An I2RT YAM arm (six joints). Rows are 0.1 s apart.
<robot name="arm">
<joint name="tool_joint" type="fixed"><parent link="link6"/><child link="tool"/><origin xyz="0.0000 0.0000 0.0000" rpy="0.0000 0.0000 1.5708"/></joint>
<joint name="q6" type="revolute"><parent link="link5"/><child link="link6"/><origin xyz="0.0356 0.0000 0.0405" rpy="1.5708 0.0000 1.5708"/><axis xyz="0 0 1"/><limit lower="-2.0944" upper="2.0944"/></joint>
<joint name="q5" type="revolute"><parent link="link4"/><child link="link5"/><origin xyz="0.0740 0.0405 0.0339" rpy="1.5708 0.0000 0.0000"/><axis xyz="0 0 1"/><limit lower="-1.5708" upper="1.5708"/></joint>
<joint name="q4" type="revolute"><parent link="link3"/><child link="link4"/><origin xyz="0.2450 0.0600 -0.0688"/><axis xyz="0 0 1"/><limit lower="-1.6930" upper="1.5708"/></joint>
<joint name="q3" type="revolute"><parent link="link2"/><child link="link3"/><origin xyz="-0.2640 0.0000 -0.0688" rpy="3.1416 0.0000 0.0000"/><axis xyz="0 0 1"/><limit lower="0.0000" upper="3.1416"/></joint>
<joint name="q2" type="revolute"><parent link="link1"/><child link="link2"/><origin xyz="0.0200 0.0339 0.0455" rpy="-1.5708 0.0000 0.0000"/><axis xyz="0 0 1"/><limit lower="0.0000" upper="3.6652"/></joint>
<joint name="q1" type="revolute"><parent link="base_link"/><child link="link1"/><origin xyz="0.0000 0.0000 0.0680"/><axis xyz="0 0 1"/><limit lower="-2.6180" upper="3.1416"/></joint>
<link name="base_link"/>
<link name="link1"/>
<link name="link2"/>
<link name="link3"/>
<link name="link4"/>
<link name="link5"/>
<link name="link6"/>
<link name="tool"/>
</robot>
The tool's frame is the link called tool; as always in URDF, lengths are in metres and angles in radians.
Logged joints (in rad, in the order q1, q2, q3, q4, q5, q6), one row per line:
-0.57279 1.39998 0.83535 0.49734 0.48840 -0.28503
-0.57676 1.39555 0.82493 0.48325 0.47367 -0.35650
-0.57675 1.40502 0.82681 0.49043 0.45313 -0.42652
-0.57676 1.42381 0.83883 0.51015 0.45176 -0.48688
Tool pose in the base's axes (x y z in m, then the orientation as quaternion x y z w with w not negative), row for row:
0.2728 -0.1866 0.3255 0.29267 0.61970 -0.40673 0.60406
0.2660 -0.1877 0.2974 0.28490 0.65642 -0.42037 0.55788
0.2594 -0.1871 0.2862 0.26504 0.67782 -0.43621 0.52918
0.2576 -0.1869 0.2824 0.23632 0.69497 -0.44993 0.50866
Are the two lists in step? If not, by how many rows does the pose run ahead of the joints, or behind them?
The pose runs 2 rows behind the joints: the pose in row i belongs to the joints in row i - 2.
